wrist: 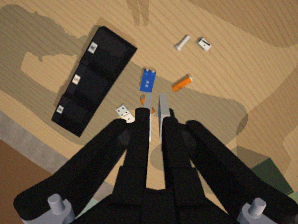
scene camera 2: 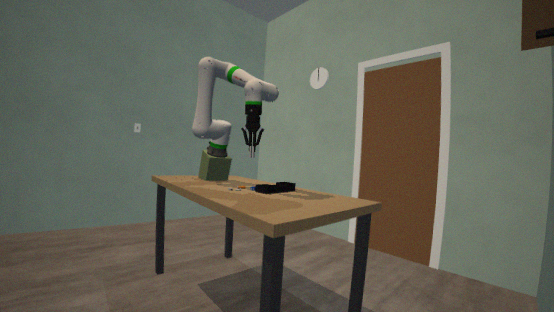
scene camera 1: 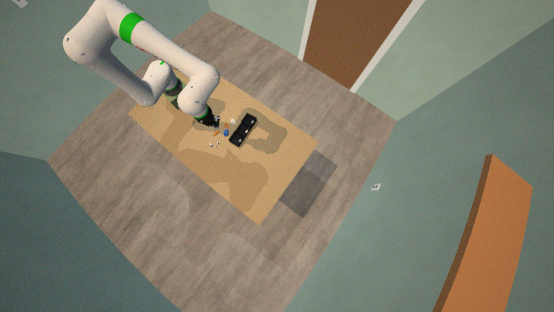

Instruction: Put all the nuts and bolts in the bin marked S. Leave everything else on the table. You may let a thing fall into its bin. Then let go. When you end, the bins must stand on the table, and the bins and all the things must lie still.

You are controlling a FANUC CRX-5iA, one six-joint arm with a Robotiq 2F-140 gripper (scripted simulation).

I see my gripper (wrist: pixel 155 103) and a long black bin (wrist: pixel 111 57).
